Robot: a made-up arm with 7 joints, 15 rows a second.
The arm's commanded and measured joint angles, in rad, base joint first. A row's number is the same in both.
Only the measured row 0 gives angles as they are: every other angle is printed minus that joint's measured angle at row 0.
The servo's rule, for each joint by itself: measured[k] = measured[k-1] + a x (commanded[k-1-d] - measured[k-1]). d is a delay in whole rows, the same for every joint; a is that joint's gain. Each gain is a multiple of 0.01, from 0.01 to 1. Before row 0 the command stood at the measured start. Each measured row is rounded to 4 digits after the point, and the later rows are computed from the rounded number. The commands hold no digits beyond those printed.
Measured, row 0:
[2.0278, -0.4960, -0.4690, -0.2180, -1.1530, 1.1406, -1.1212]
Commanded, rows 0 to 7:
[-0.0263, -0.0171, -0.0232, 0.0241, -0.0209, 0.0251, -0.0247]
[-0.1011, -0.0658, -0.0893, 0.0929, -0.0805, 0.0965, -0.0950]
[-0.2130, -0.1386, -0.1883, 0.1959, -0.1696, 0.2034, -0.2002]
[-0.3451, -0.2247, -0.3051, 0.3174, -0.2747, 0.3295, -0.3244]
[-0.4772, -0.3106, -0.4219, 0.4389, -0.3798, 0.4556, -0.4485]
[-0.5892, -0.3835, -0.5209, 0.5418, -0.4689, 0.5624, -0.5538]
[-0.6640, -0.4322, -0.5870, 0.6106, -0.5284, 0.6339, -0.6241]
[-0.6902, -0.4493, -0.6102, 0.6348, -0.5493, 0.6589, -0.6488]
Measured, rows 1 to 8:
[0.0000, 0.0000, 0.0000, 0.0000, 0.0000, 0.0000, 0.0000]
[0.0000, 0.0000, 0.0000, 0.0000, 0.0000, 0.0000, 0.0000]
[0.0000, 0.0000, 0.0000, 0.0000, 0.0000, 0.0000, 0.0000]
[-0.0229, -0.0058, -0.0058, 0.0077, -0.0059, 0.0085, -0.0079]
[-0.0909, -0.0262, -0.0267, 0.0350, -0.0268, 0.0384, -0.0358]
[-0.1971, -0.0644, -0.0671, 0.0865, -0.0668, 0.0945, -0.0884]
[-0.3259, -0.1189, -0.1266, 0.1604, -0.1250, 0.1744, -0.1639]
[-0.4575, -0.1841, -0.2004, 0.2495, -0.1963, 0.2700, -0.2550]
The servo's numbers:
d 3
a 0.87 0.34 0.25 0.32 0.28 0.34 0.32

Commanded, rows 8 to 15:
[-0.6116, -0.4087, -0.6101, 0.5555, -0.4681, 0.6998, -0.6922]
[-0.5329, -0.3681, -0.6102, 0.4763, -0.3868, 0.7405, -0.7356]
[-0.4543, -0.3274, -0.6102, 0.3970, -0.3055, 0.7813, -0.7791]
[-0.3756, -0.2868, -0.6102, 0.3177, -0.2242, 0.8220, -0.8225]
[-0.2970, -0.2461, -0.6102, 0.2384, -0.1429, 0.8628, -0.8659]
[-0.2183, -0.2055, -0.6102, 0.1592, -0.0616, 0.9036, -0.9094]
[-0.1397, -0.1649, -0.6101, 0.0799, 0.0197, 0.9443, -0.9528]
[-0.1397, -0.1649, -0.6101, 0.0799, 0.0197, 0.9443, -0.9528]
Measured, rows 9 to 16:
[-0.5721, -0.2519, -0.2805, 0.3430, -0.2726, 0.3694, -0.3506]
[-0.6521, -0.3132, -0.3571, 0.4286, -0.3442, 0.4593, -0.4381]
[-0.6852, -0.3595, -0.4204, 0.4946, -0.4016, 0.5272, -0.5055]
[-0.6212, -0.3762, -0.4678, 0.5141, -0.4202, 0.5859, -0.5652]
[-0.5444, -0.3734, -0.5034, 0.5020, -0.4108, 0.6385, -0.6197]
[-0.4660, -0.3578, -0.5301, 0.4684, -0.3813, 0.6871, -0.6707]
[-0.3874, -0.3337, -0.5501, 0.4202, -0.3373, 0.7330, -0.7193]
[-0.3088, -0.3039, -0.5651, 0.3620, -0.2829, 0.7771, -0.7662]

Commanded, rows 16 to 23:
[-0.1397, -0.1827, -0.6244, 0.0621, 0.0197, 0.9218, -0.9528]
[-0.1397, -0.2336, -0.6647, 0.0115, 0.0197, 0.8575, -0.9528]
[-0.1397, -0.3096, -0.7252, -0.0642, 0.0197, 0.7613, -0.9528]
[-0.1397, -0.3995, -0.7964, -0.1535, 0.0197, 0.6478, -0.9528]
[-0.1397, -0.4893, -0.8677, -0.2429, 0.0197, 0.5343, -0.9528]
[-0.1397, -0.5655, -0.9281, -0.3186, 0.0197, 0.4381, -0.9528]
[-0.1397, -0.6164, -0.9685, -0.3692, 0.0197, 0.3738, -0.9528]
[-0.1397, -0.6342, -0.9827, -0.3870, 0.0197, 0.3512, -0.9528]
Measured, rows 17 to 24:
[-0.2301, -0.2704, -0.5764, 0.2971, -0.2209, 0.8201, -0.8120]
[-0.1515, -0.2345, -0.5848, 0.2276, -0.1535, 0.8623, -0.8571]
[-0.1412, -0.2108, -0.5911, 0.1803, -0.1050, 0.8902, -0.8877]
[-0.1399, -0.2012, -0.5994, 0.1425, -0.0701, 0.9009, -0.9085]
[-0.1397, -0.2122, -0.6157, 0.1006, -0.0450, 0.8861, -0.9227]
[-0.1397, -0.2453, -0.6431, 0.0479, -0.0269, 0.8437, -0.9323]
[-0.1397, -0.2977, -0.6814, -0.0165, -0.0139, 0.7771, -0.9389]
[-0.1397, -0.3628, -0.7280, -0.0889, -0.0045, 0.6945, -0.9433]

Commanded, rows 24 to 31:
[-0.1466, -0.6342, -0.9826, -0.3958, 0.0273, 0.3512, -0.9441]
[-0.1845, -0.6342, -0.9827, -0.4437, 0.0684, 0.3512, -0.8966]
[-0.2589, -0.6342, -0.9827, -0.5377, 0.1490, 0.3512, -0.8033]
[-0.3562, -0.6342, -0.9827, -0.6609, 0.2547, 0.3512, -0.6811]
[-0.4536, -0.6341, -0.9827, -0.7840, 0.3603, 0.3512, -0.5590]
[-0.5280, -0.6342, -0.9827, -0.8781, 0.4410, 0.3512, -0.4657]
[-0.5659, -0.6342, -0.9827, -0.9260, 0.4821, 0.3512, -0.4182]
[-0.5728, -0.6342, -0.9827, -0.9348, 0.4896, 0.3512, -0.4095]
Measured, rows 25 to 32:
[-0.1397, -0.4317, -0.7780, -0.1624, 0.0023, 0.6073, -0.9463]
[-0.1397, -0.4945, -0.8256, -0.2286, 0.0072, 0.5279, -0.9484]
[-0.1397, -0.5420, -0.8649, -0.2793, 0.0107, 0.4678, -0.9498]
[-0.1457, -0.5733, -0.8943, -0.3166, 0.0153, 0.4282, -0.9480]
[-0.1795, -0.5940, -0.9164, -0.3573, 0.0302, 0.4020, -0.9316]
[-0.2486, -0.6077, -0.9330, -0.4150, 0.0635, 0.3847, -0.8905]
[-0.3422, -0.6167, -0.9454, -0.4937, 0.1170, 0.3733, -0.8235]
[-0.4391, -0.6226, -0.9547, -0.5866, 0.1851, 0.3658, -0.7389]

